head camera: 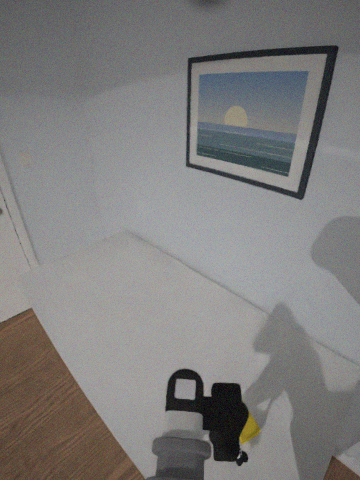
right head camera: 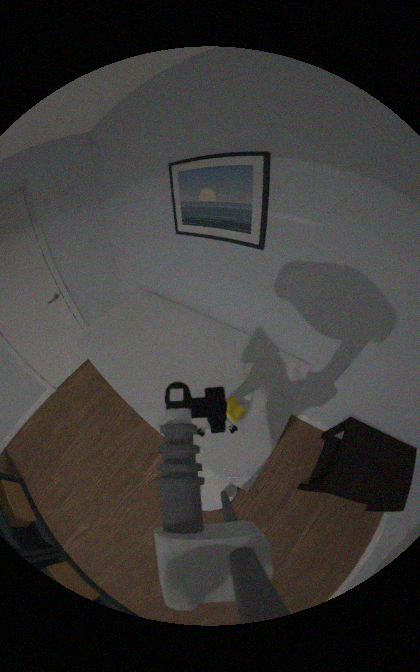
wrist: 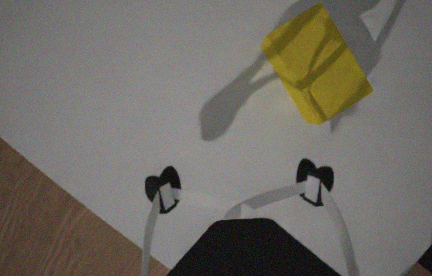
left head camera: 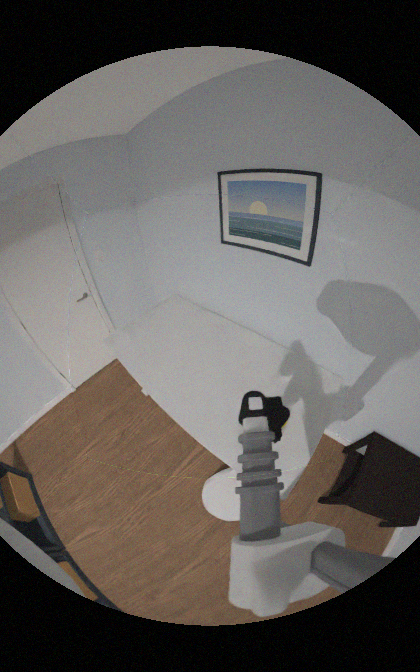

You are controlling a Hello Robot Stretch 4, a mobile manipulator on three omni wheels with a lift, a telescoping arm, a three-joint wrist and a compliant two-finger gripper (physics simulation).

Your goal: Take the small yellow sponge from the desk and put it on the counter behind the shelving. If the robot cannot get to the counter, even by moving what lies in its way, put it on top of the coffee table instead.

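Places are measured from the robot's base along level axes (x back, y down, z right), in millimetres.
Pixels of known places: gripper, fingertip midpoint: (wrist: 237,178).
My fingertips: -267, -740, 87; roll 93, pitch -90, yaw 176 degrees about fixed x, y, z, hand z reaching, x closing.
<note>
Behind a point stands the place of what it marks, as x, y, z.
The small yellow sponge (head camera: 250,430) {-343, -738, 193} (left head camera: 285,425) (right head camera: 235,409) (wrist: 317,65) {-371, -737, 169} lies on the white desk (head camera: 125,320) {-748, -693, -281} (left head camera: 200,360) (right head camera: 165,345) (wrist: 100,90) {-368, -693, -69}. In the left head camera view a sliver of it shows past the wrist. My gripper (right head camera: 217,430) (wrist: 237,178) {-267, -740, 87} is open and empty, pointing down above the desk. In the wrist view the sponge is beyond the fingertips, up and to the right, nearer the right finger's side, and turned at an angle. Shadows of the gripper fall across it. The counter and the coffee table cannot be made out.
A round white seat (left head camera: 217,495) stands at the desk's near edge, partly behind my arm. A dark brown chair-like piece (left head camera: 392,480) (right head camera: 380,470) stands right of the desk. A dark-framed shelf unit (left head camera: 37,535) with orange-brown boxes is at lower left. A door (left head camera: 42,280) is at left.
</note>
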